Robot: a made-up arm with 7 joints. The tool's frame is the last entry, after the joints. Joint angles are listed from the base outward. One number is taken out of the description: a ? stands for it. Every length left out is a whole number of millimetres.
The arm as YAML. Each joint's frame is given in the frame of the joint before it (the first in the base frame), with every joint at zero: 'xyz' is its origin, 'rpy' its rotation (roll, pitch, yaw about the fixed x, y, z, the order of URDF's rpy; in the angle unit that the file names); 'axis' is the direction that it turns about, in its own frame. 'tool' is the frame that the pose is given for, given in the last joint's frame.
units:
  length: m
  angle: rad
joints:
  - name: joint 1
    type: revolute
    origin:
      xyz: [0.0, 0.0, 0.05]
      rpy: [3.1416, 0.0, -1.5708]
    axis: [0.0, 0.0, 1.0]
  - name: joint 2
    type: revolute
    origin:
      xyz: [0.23, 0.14, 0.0]
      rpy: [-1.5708, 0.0, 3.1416]
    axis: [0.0, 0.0, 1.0]
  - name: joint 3
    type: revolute
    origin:
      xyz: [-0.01, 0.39, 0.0]
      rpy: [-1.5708, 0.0, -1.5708]
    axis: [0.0, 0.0, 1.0]
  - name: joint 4
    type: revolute
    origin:
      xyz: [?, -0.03, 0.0]
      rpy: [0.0, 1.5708, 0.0]
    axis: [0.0, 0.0, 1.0]
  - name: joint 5
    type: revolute
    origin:
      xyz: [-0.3, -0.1, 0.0]
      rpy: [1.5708, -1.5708, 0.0]
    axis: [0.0, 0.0, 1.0]
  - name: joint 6
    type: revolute
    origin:
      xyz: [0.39, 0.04, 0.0]
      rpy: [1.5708, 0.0, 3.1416]
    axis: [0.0, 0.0, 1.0]
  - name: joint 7
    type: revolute
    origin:
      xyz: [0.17, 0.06, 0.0]
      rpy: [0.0, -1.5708, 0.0]
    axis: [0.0, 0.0, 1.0]
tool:
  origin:
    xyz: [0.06, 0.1, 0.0]
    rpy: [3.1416, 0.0, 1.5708]
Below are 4 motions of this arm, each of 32 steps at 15 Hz.
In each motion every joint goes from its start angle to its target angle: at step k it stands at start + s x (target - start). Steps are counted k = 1, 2, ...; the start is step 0. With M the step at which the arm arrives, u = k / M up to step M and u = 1 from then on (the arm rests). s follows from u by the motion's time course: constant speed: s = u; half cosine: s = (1 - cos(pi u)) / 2; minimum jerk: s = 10 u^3 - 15 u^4 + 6 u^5.
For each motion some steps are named. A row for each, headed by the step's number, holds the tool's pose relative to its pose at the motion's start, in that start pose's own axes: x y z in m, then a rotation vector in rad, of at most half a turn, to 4 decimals.
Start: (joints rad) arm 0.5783 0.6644 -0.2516 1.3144 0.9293 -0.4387 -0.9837
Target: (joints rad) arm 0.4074 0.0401 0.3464 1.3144 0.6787 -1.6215 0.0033
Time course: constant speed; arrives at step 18
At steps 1, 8, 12, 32:
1: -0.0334 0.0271 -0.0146 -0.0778 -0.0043 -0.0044
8: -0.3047 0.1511 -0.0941 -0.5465 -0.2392 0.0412
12: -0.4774 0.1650 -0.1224 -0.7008 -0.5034 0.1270
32: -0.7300 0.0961 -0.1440 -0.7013 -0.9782 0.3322

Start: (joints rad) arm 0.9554 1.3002 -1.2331 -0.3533 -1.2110 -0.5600 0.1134
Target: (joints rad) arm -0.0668 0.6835 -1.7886 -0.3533 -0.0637 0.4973 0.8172
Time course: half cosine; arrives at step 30
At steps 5, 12, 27, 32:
5: 0.0269 0.0513 -0.0175 0.0937 0.0518 -0.0583
12: 0.1045 0.2722 -0.0474 0.4934 0.3341 -0.2257
27: 0.1228 0.6620 0.2027 1.2936 1.1714 0.0332
32: 0.1211 0.6673 0.2205 1.3184 1.1993 0.0641

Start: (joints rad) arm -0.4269 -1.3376 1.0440 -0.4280 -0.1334 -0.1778 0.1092
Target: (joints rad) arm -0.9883 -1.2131 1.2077 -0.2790 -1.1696 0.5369 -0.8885
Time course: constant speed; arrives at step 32
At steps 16, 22, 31, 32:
16: 0.0250 -0.1261 -0.1259 -0.5947 0.2761 0.4315
22: 0.0373 -0.1970 -0.1437 -0.7756 0.4444 0.4945
31: 0.0518 -0.3071 -0.1268 -0.9687 0.7281 0.4787
32: 0.0527 -0.3186 -0.1217 -0.9832 0.7599 0.4691

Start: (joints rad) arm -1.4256 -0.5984 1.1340 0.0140 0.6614 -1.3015 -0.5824
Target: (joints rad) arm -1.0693 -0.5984 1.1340 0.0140 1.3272 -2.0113 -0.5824
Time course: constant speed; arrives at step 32
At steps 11, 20, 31, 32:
11: 0.0912 0.0502 0.0162 -0.1489 -0.1672 -0.3284
20: 0.1854 0.0799 0.0165 -0.3265 -0.2722 -0.5909
31: 0.3227 0.0901 -0.0006 -0.6045 -0.3529 -0.8933
32: 0.3362 0.0891 -0.0032 -0.6329 -0.3573 -0.9194

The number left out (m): -0.23
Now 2 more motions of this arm.
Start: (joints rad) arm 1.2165 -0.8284 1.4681 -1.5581 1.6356 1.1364 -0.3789
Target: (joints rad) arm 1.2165 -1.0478 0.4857 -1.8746 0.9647 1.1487 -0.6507
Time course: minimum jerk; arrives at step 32
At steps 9, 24, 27, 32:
9: -0.0130 -0.1489 -0.0190 -0.0774 0.0493 -0.1738
24: -0.5042 -0.7422 0.0398 -0.2870 0.3310 -1.1672
27: -0.5759 -0.7631 0.0509 -0.2846 0.3604 -1.2659
32: -0.6052 -0.7694 0.0552 -0.2823 0.3724 -1.3056

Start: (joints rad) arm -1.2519 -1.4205 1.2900 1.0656 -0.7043 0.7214 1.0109
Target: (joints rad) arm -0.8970 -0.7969 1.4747 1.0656 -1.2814 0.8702 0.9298
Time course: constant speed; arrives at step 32
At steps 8, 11, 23, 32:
8: 0.0375 0.0242 0.0135 -0.1745 -0.2396 0.0012
11: 0.0495 0.0346 0.0225 -0.2349 -0.3306 0.0001
23: 0.0782 0.0870 0.0754 -0.4432 -0.7006 -0.0091
32: 0.0711 0.1387 0.1237 -0.5573 -0.9820 -0.0182

